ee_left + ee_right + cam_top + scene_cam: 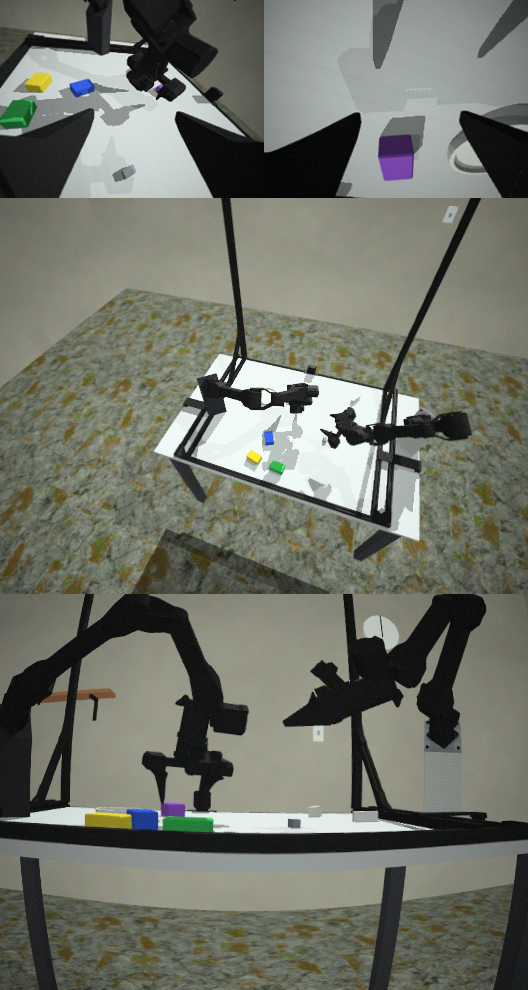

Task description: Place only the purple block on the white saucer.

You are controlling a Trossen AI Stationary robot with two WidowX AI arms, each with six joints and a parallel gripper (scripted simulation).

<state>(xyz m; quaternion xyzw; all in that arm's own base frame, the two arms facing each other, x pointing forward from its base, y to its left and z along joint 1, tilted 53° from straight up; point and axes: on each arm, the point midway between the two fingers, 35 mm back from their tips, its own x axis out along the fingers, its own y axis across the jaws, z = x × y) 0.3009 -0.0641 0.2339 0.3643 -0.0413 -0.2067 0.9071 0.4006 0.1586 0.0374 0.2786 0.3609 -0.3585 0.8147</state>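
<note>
My right gripper is now 10 cm past the purple block, 5 cm above it and 2 cm to the left of it. From my right hand the other things lie so: small grey cube: 19 cm to the left, 14 cm ahead, 6 cm below; blue block: 20 cm ahead, 8 cm to the right, 5 cm below; white saucer: 15 cm to the right, 6 cm below, 6 cm behind.
</note>
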